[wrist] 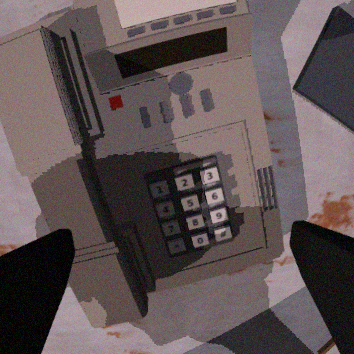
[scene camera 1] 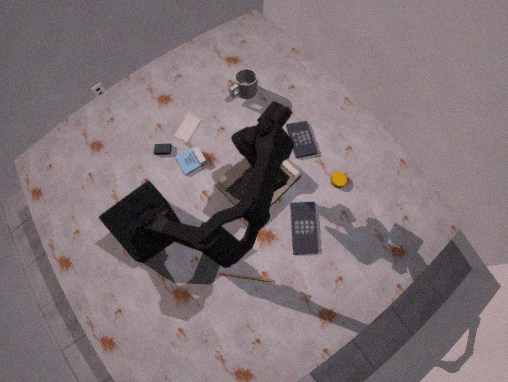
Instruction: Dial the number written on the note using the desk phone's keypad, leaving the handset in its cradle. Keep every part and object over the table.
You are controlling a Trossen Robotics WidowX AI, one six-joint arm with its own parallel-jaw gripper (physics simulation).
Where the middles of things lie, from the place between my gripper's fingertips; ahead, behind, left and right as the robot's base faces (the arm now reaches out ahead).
Scene:
My gripper is now 100 mm above the beige desk phone [scene camera 1: 291,171], 10 mm to the right of it and 10 mm short of it.

